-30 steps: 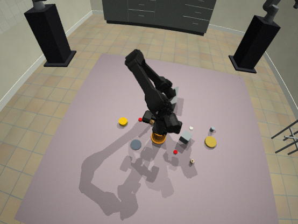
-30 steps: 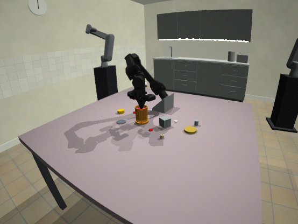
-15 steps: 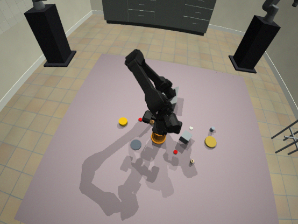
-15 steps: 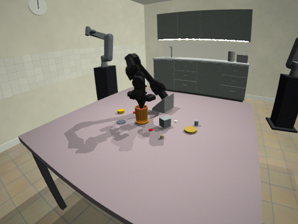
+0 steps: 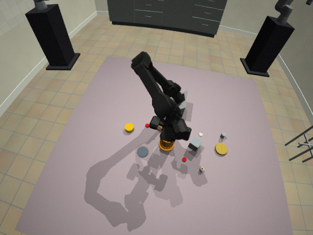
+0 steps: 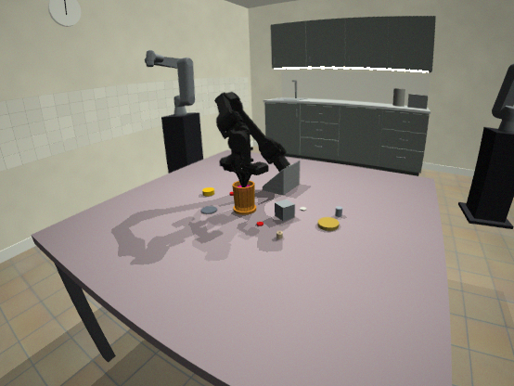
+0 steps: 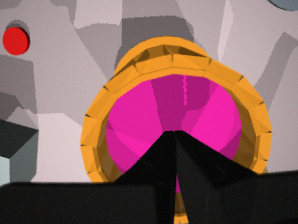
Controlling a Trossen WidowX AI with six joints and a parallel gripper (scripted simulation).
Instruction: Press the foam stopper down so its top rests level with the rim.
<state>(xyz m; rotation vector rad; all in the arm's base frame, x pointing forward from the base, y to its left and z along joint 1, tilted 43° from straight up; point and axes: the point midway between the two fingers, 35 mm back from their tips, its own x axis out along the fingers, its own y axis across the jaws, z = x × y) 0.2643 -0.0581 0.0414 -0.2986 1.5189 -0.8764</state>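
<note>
Now: hand 5 cm above the magenta foam stopper. Round my hand: grey disc (12 cm to the right, 12 cm below, 5 cm ahead); then red button (12 cm below, 10 cm to the left, 8 cm ahead); then brown disc (11 cm below, 10 cm behind, 4 cm to the right).
</note>
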